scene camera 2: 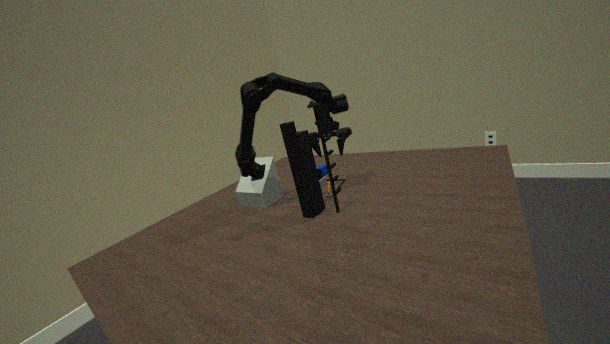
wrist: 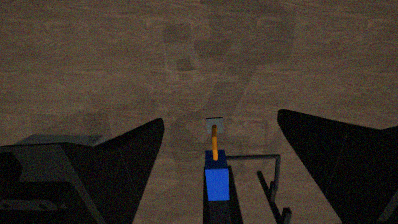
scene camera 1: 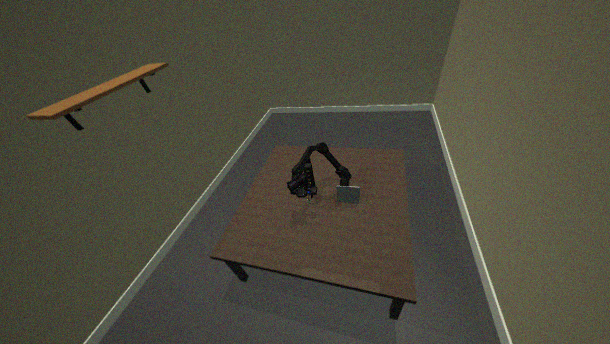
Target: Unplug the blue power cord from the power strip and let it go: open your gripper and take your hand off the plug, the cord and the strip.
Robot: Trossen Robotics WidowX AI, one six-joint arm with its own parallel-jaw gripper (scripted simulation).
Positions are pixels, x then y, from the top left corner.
Scene:
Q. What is my gripper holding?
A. Nothing.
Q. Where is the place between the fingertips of my gripper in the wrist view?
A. At 219,119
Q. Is my gripper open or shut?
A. Open.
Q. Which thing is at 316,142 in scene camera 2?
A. My gripper.

